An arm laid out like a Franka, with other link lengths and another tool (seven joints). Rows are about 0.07 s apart.
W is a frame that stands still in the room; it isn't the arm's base.
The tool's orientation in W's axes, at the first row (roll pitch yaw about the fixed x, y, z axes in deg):
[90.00 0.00 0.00]
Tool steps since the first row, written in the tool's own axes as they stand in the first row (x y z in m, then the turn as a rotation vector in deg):
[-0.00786 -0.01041 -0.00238 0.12 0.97 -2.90]
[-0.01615 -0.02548 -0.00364 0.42 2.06 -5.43]
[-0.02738 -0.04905 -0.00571 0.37 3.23 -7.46]
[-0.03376 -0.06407 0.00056 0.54 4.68 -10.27]
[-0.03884 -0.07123 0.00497 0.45 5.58 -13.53]
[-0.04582 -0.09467 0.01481 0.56 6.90 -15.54]
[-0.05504 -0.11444 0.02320 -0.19 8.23 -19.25]
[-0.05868 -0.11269 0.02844 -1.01 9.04 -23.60]
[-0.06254 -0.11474 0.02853 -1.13 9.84 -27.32]
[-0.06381 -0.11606 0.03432 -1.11 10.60 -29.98]
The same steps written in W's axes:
[-0.00786 0.00238 -0.01041 0.12 2.90 0.97]
[-0.01615 0.00364 -0.02548 0.42 5.43 2.06]
[-0.02738 0.00571 -0.04905 0.37 7.46 3.23]
[-0.03376 -0.00056 -0.06407 0.54 10.27 4.68]
[-0.03884 -0.00497 -0.07123 0.45 13.53 5.58]
[-0.04582 -0.01481 -0.09467 0.56 15.54 6.90]
[-0.05504 -0.02320 -0.11444 -0.19 19.25 8.23]
[-0.05868 -0.02844 -0.11269 -1.01 23.60 9.04]
[-0.06254 -0.02853 -0.11474 -1.13 27.32 9.84]
[-0.06381 -0.03432 -0.11606 -1.11 29.98 10.60]

